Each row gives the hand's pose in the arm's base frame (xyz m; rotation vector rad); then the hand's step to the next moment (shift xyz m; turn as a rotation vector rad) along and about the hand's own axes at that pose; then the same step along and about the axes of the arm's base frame.
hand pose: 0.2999 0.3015 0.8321 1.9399 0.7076 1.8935
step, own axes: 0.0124 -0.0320 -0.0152 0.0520 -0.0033 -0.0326
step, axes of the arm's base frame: -0.0189 0.0317 -0.0069 -0.0334 0.0288 0.0428
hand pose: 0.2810 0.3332 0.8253 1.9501 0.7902 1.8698
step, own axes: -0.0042 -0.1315 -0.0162 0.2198 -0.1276 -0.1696
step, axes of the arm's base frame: -0.0377 0.0996 -0.0789 -0.1911 0.2075 0.1174
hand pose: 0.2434 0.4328 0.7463 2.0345 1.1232 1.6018
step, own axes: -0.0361 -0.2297 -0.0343 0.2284 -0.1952 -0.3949
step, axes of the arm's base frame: -0.1215 0.1132 -0.1663 -0.4242 0.2089 0.1506
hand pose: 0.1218 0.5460 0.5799 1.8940 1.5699 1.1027
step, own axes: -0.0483 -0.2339 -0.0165 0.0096 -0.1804 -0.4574
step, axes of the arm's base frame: -0.1557 0.0116 -0.1815 -0.4731 -0.0132 0.1336
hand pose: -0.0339 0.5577 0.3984 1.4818 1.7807 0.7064
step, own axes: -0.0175 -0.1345 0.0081 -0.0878 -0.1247 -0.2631
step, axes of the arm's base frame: -0.0720 -0.0436 -0.1067 -0.2756 -0.1032 0.0766
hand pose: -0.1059 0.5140 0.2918 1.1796 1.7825 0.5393
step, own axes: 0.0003 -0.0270 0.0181 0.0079 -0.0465 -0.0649
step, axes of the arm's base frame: 0.0022 -0.0140 -0.0293 -0.0798 -0.0063 -0.0060
